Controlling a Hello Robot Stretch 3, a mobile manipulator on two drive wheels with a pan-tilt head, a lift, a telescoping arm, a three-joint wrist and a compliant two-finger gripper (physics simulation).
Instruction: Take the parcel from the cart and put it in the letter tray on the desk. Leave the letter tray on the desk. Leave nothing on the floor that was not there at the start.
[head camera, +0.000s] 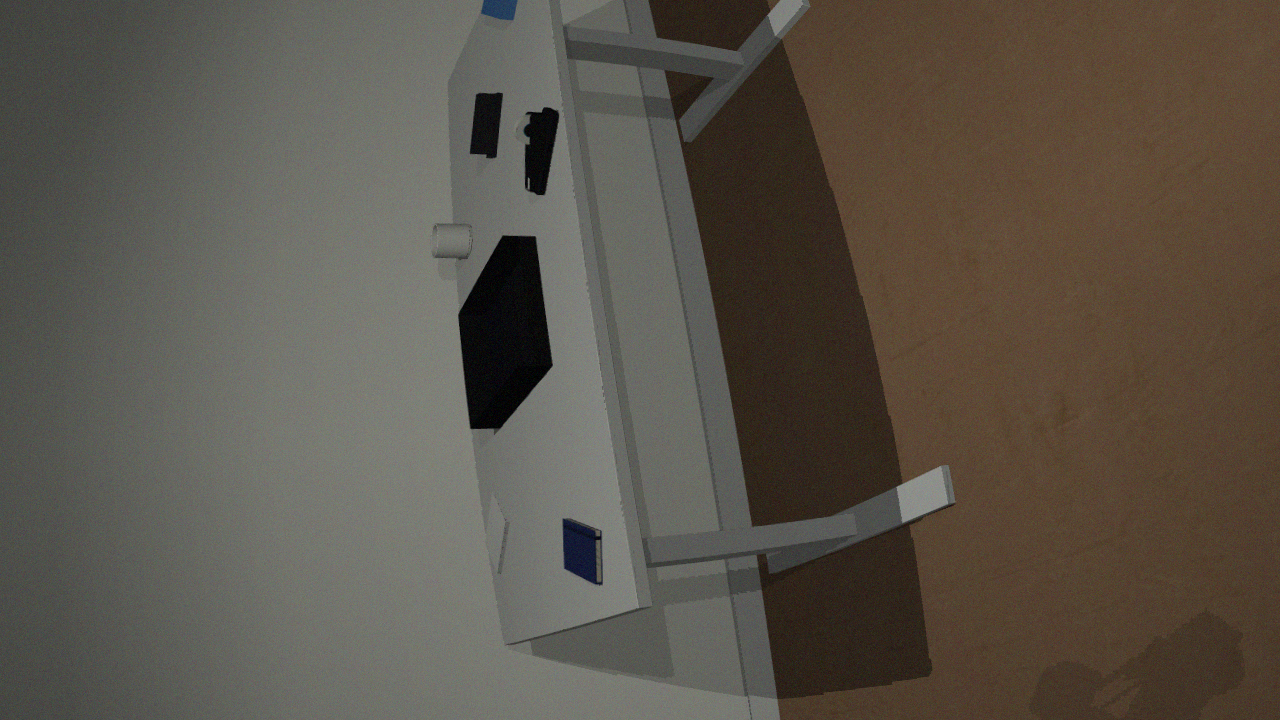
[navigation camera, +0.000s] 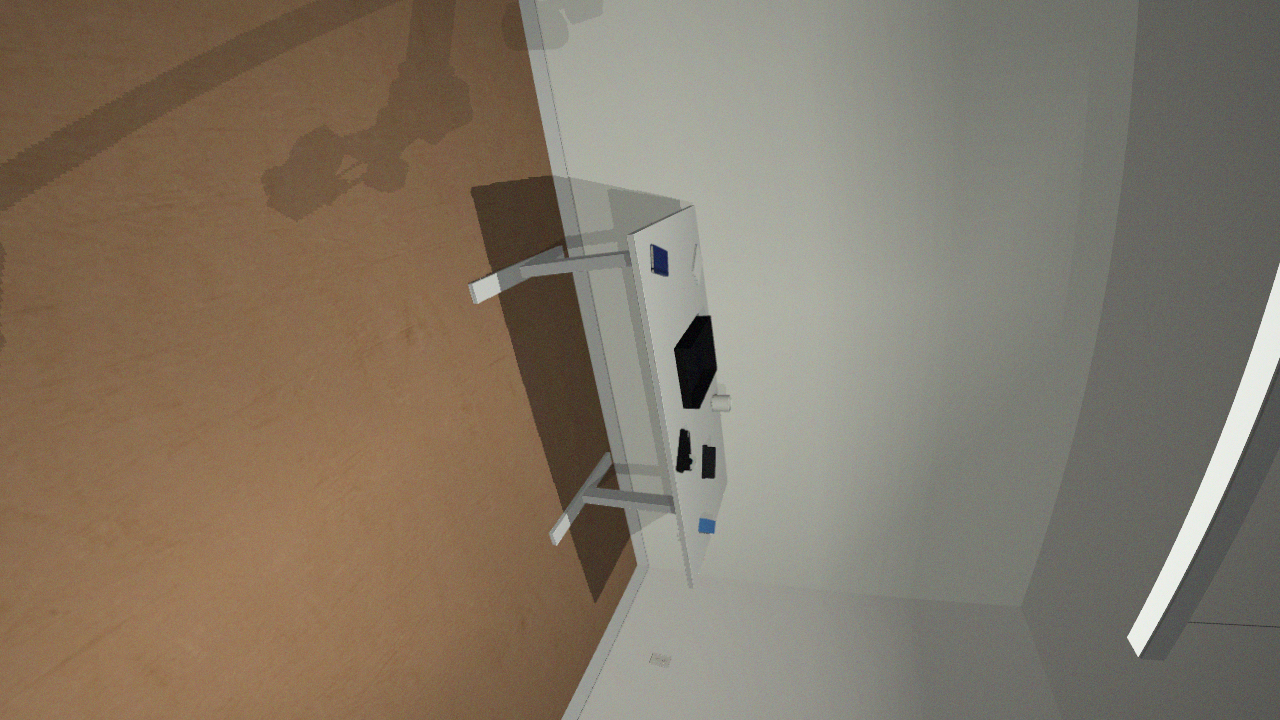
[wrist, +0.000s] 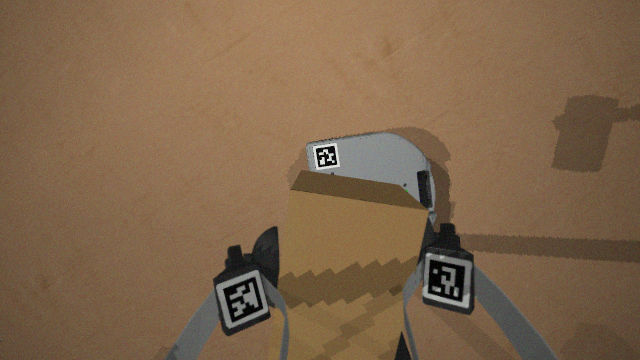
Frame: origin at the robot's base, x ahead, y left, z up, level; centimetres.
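Seen in the pictures: gripper, fingertip midpoint: (wrist: 340, 242).
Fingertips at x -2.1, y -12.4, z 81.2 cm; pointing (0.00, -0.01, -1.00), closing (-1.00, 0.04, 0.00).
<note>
Offsets run from my fingertips to a thing's top centre. Level surfaces: height alone.
My gripper (wrist: 340, 242) is shut on the brown cardboard parcel {dz +5.6, dx +0.9, dy +2.7 cm} (wrist: 350, 225), with a fingertip against each side, in the wrist view. The parcel is held high above the floor, in front of my base. The white desk {dz -9.2 cm} (head camera: 554, 447) (navigation camera: 666, 304) stands along the wall, turned sideways in the head and navigation views. On its top is a large black box-like thing {dz -2.7, dx +186.0, dy +21.5 cm} (head camera: 505, 331) (navigation camera: 696, 362), which looks like the letter tray; its inside cannot be made out. The gripper does not show in the head or navigation view. The cart does not show in these views.
The desk also bears a blue notebook {dz -8.0, dx +148.8, dy +54.1 cm} (head camera: 580, 550) (navigation camera: 658, 260), a white mug (head camera: 452, 240) (navigation camera: 721, 402), a black tape dispenser {dz -2.2, dx +172.5, dy -13.6 cm} (head camera: 539, 152) (navigation camera: 683, 450), a small dark object (head camera: 486, 125) (navigation camera: 708, 461) and a blue block (head camera: 499, 7) (navigation camera: 707, 525). My grey base (wrist: 375, 155) stands below the parcel.
</note>
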